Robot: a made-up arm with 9 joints. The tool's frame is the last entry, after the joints. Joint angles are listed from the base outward.
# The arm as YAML. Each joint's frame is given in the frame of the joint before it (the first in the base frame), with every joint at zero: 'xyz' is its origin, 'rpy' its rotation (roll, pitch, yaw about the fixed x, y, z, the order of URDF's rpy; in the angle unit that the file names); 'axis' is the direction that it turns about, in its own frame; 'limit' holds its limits. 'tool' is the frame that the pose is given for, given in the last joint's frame.
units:
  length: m
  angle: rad
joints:
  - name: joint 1
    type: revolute
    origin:
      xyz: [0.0, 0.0, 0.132]
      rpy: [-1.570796, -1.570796, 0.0]
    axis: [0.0, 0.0, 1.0]
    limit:
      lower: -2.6
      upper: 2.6
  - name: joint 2
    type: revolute
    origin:
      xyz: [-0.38, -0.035, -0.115]
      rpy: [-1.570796, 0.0, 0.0]
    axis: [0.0, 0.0, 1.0]
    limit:
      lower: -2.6
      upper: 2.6
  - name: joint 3
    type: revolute
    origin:
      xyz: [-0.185, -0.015, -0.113]
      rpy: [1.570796, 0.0, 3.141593]
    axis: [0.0, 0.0, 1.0]
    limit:
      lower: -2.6
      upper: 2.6
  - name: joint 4
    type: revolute
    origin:
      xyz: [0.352, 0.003, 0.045]
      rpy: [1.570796, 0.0, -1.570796]
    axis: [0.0, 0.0, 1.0]
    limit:
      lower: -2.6
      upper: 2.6
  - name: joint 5
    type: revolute
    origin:
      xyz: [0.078, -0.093, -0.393]
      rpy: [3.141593, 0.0, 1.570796]
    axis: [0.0, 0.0, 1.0]
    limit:
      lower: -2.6
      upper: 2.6
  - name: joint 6
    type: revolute
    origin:
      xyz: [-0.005, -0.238, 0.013]
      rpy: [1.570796, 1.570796, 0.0]
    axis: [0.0, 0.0, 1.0]
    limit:
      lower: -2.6
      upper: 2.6
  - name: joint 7
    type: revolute
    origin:
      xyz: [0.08, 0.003, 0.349]
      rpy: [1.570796, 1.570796, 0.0]
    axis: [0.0, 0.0, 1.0]
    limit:
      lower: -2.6
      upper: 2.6
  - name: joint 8
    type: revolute
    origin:
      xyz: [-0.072, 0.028, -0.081]
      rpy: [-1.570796, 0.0, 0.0]
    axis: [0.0, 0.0, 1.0]
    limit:
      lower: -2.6
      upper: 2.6
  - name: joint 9
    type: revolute
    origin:
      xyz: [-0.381, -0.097, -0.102]
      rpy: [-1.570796, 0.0, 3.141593]
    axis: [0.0, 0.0, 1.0]
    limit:
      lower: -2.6
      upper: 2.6
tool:
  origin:
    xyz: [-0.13, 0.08, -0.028]
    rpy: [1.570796, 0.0, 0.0]
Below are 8 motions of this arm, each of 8 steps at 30 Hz.
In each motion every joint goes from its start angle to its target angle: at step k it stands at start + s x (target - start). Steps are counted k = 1, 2, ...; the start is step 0. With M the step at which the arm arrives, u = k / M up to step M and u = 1 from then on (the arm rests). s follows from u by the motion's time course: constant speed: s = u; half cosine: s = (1 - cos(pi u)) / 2; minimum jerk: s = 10 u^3 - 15 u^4 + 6 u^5.
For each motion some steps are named. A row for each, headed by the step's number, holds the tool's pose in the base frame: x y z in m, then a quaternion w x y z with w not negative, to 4 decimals.
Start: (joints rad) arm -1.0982 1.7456 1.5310 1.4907 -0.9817 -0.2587 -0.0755 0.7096 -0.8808
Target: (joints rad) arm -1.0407 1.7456 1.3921 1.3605 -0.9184 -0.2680 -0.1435 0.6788 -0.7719
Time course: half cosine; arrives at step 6
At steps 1, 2, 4, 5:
1: 0.2015 0.9429 0.8523 0.2058 0.5774 0.7239 -0.3165
2: 0.1656 0.9441 0.8414 0.2105 0.5618 0.7379 -0.3092
4: 0.0720 0.9377 0.8147 0.2191 0.5163 0.7756 -0.2896
5: 0.0396 0.9320 0.8062 0.2207 0.4987 0.7892 -0.2826

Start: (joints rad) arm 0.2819 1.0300 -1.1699 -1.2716 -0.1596 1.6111 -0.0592 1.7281 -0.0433
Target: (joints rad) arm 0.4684 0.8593 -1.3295 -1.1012 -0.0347 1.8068 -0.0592 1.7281 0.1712
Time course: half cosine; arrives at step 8
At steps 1, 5, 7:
1: -0.8476 0.3390 -0.7838 0.7671 0.6106 -0.1572 -0.1182
5: -1.0207 0.1949 -0.6472 0.8031 0.5811 -0.0488 -0.1223
7: -1.0813 0.1348 -0.5763 0.8136 0.5679 -0.0020 -0.1249

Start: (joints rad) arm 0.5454 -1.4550 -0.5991 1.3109 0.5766 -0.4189 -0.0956 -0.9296 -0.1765
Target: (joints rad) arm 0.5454 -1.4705 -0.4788 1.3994 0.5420 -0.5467 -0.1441 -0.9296 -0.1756
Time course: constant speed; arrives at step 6
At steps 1, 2, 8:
1: -0.3859 -1.2385 -0.6297 0.6356 -0.7334 0.1593 0.1813
2: -0.3786 -1.2221 -0.6492 0.6391 -0.7266 0.1508 0.2021
8: -0.3587 -1.1531 -0.7209 0.6491 -0.6956 0.1161 0.2852

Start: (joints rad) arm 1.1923 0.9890 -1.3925 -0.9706 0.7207 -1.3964 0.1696 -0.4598 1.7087
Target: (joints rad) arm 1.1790 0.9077 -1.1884 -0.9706 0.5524 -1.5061 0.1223 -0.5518 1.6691
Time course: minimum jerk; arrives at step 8
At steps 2, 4, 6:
2: -1.4603 -0.3696 0.3224 0.5166 0.7231 -0.4374 0.1375
4: -1.4994 -0.2992 0.2552 0.4934 0.7173 -0.4709 0.1427
6: -1.5290 -0.2337 0.1757 0.4654 0.7118 -0.5037 0.1515

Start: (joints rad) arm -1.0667 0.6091 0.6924 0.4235 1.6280 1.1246 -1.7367 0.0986 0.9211
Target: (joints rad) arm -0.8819 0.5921 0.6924 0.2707 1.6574 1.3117 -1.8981 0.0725 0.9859
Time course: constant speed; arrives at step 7
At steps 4, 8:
4: 1.1658 -0.0934 -0.6611 0.1311 -0.7308 0.4978 0.4482
8: 1.1037 -0.0286 -0.7798 0.1735 -0.7041 0.4737 0.4997

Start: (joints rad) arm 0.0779 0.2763 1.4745 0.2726 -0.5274 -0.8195 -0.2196 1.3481 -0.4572
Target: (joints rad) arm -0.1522 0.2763 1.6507 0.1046 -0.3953 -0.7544 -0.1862 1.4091 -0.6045
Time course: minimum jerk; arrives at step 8
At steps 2, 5, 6, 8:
2: 0.8610 0.4262 -0.0538 0.3537 -0.6995 -0.3876 0.4852
5: 0.8383 0.2962 0.2343 0.3568 -0.6951 -0.4723 0.4080
6: 0.8158 0.2595 0.3074 0.3527 -0.6915 -0.4979 0.3867
8: 0.7992 0.2373 0.3496 0.3491 -0.6889 -0.5136 0.3738

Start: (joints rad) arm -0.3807 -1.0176 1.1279 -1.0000 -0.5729 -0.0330 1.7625 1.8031 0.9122
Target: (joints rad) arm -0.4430 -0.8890 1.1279 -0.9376 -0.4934 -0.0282 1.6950 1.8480 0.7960
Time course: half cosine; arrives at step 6
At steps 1, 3, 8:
1: 0.7492 -0.0386 0.1096 0.5943 -0.3383 0.5323 0.4990
3: 0.7396 -0.0539 0.1274 0.6129 -0.3355 0.4814 0.5292
8: 0.7295 -0.0716 0.1452 0.6303 -0.3312 0.4206 0.5622

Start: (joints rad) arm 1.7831 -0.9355 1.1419 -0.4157 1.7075 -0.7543 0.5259 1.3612 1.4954
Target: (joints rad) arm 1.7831 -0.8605 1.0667 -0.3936 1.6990 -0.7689 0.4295 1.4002 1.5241
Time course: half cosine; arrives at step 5
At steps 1, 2, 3, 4, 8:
1: -0.4299 -1.0427 -0.3209 0.1696 0.0322 0.9794 -0.1046
2: -0.4475 -1.0477 -0.3094 0.1586 0.0225 0.9809 -0.1101
3: -0.4697 -1.0530 -0.2952 0.1443 0.0107 0.9826 -0.1164
4: -0.4881 -1.0566 -0.2838 0.1322 0.0013 0.9838 -0.1212
8: -0.4952 -1.0578 -0.2795 0.1274 -0.0023 0.9842 -0.1229

